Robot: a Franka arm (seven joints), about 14 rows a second.
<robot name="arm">
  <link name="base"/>
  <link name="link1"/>
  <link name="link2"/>
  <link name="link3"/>
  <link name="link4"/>
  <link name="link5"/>
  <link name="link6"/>
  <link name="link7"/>
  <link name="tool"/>
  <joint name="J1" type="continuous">
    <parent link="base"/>
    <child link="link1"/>
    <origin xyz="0 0 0.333"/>
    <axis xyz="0 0 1"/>
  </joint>
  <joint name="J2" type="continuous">
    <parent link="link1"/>
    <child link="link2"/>
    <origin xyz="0 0 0" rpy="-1.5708 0 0"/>
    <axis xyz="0 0 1"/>
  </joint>
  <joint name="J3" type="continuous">
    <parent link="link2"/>
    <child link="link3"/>
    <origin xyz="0 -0.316 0" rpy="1.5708 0 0"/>
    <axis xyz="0 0 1"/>
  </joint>
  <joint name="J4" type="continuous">
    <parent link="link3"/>
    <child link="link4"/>
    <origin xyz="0.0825 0 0" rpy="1.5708 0 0"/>
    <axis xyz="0 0 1"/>
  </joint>
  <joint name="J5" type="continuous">
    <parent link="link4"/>
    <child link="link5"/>
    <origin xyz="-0.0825 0.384 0" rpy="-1.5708 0 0"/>
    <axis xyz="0 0 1"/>
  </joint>
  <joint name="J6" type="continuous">
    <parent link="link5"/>
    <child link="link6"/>
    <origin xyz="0 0 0" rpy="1.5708 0 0"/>
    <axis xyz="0 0 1"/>
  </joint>
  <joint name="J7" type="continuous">
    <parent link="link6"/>
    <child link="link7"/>
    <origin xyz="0.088 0 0" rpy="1.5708 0 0"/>
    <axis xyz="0 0 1"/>
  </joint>
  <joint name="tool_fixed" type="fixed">
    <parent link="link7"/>
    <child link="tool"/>
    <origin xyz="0 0 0.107"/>
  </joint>
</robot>
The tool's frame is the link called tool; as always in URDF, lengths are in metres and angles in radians. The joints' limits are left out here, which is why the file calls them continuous.
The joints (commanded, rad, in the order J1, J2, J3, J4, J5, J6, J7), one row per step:
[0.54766 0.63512 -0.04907 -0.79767 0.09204 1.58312 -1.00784]
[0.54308 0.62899 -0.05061 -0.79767 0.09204 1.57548 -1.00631]
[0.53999 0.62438 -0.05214 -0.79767 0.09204 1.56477 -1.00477]
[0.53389 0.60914 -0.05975 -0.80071 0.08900 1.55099 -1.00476]
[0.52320 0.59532 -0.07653 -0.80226 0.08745 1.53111 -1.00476]
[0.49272 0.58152 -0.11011 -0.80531 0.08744 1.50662 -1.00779]
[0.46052 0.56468 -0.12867 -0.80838 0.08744 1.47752 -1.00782]
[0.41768 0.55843 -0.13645 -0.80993 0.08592 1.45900 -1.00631]
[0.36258 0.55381 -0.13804 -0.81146 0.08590 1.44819 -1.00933]
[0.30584 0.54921 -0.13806 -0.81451 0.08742 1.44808 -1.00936]
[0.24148 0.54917 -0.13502 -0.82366 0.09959 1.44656 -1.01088]
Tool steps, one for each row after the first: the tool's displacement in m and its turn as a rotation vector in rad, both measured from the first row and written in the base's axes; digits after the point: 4 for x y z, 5 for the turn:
[0.0001 -0.0046 0.0037 -0.00122 0.00111 -0.00686]
[-0.0004 -0.0081 0.0059 -0.00473 0.00619 -0.01206]
[-0.0008 -0.0176 0.0141 -0.01140 0.00412 -0.02418]
[0.0016 -0.0336 0.0214 -0.02396 0.00560 -0.04808]
[0.0124 -0.0689 0.0278 -0.04561 0.00920 -0.10282]
[0.0181 -0.1002 0.0357 -0.05940 0.01972 -0.14999]
[0.0268 -0.1327 0.0377 -0.06885 0.03160 -0.20082]
[0.0368 -0.1704 0.0392 -0.07156 0.04028 -0.25403]
[0.0458 -0.2086 0.0410 -0.06811 0.04171 -0.31061]
[0.0547 -0.2497 0.0367 -0.05760 0.05833 -0.36827]

